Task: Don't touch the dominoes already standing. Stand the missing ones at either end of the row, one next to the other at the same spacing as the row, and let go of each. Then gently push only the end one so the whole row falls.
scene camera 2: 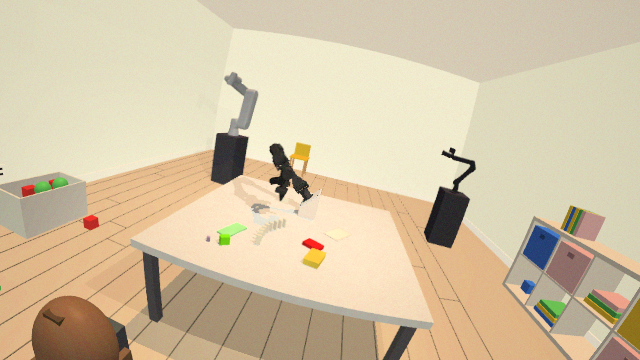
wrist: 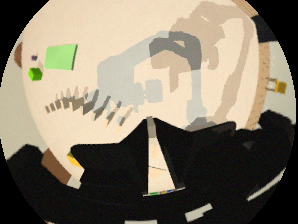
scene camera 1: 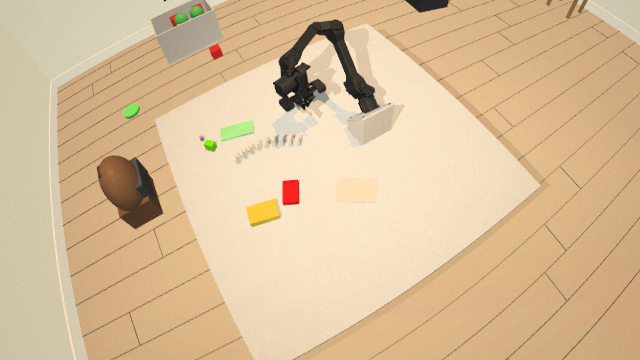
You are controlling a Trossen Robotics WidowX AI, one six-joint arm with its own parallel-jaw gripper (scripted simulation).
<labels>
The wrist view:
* my gripper: 149,121
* green flat tile: 57,57
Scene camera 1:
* my gripper: 305,109
</labels>
